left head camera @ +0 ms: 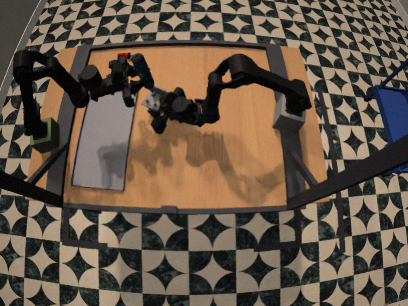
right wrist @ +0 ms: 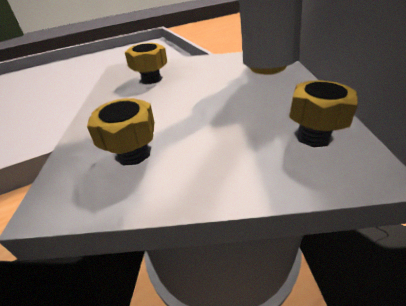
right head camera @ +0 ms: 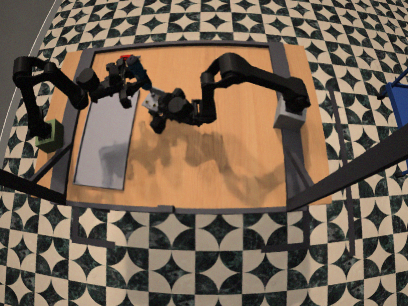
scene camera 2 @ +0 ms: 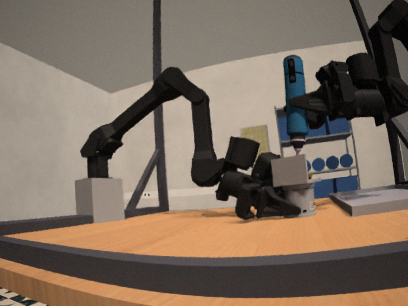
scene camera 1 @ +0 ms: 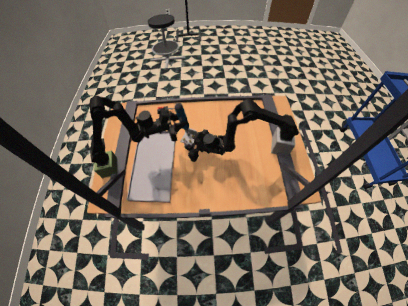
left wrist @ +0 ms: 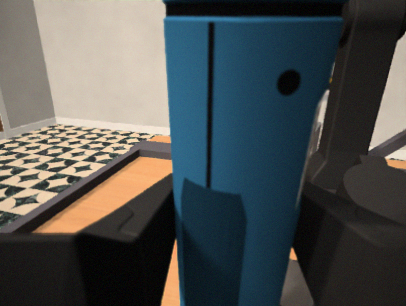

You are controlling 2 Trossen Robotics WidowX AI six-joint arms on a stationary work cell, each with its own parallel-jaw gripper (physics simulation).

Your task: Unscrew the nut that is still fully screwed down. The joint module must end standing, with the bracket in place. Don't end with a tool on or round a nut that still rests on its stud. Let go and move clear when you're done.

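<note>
My left gripper is shut on the upright blue power screwdriver. Its grey socket stands over the far right nut in the right wrist view; a low gold edge of that nut shows beneath it. Three other gold nuts, far left, near left and near right, sit high on their black studs. The grey bracket lies on top of the standing joint module. My right gripper is shut on the module low down.
A grey tray lies beside the module, to its left in the head views. A red object lies near the table's back edge, behind the left gripper. A blue cart stands off the table at the right.
</note>
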